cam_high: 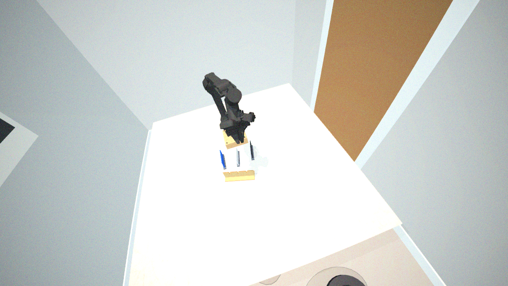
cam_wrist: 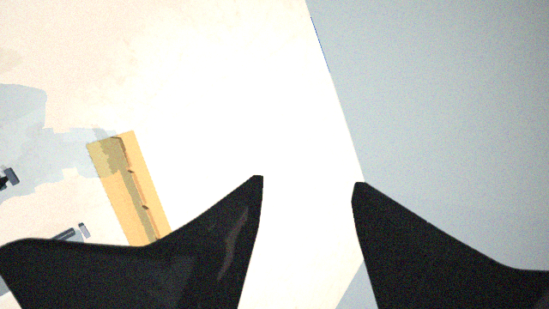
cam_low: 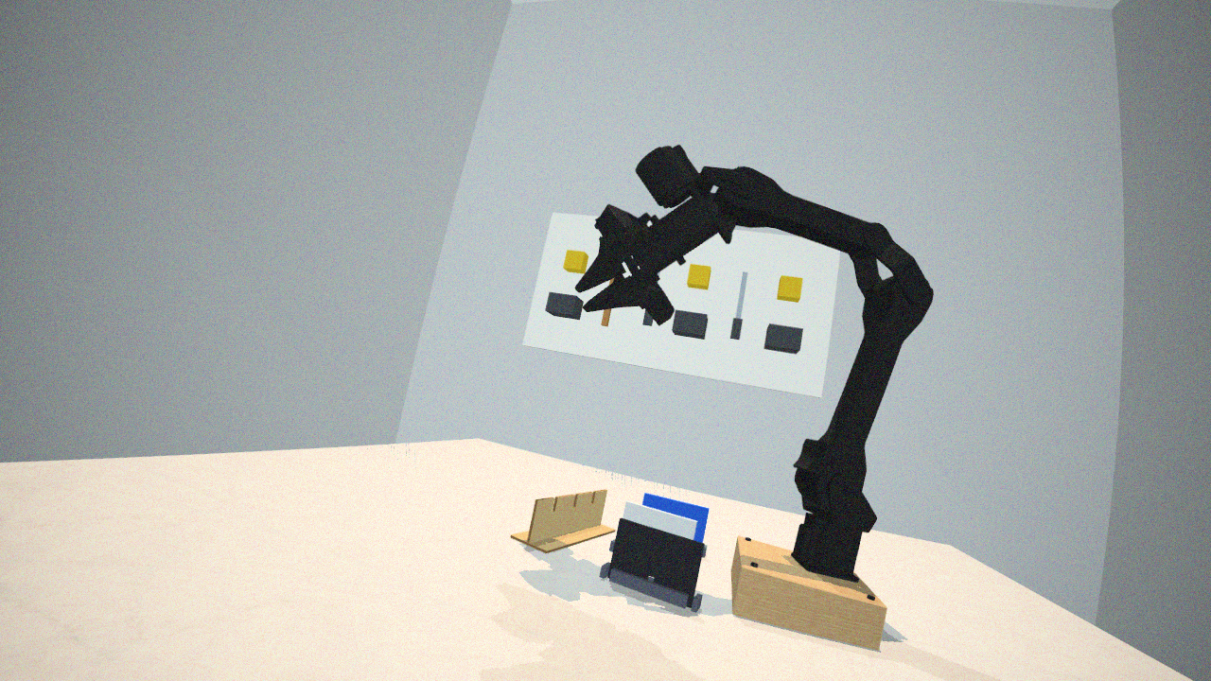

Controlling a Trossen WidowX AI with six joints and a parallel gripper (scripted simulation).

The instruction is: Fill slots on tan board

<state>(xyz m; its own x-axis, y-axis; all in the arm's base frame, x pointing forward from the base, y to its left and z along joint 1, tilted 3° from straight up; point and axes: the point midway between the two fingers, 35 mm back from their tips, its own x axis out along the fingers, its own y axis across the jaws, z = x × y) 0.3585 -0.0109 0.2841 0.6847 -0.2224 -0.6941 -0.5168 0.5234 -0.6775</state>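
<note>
Now: gripper tip 30 cm above the blue board, 19 cm past it and 11 cm to the left of it. Round my gripper tip: tan board: 30 cm below, 6 cm to the right, 4 cm behind; black board: 30 cm below, 15 cm behind, 8 cm to the left.
</note>
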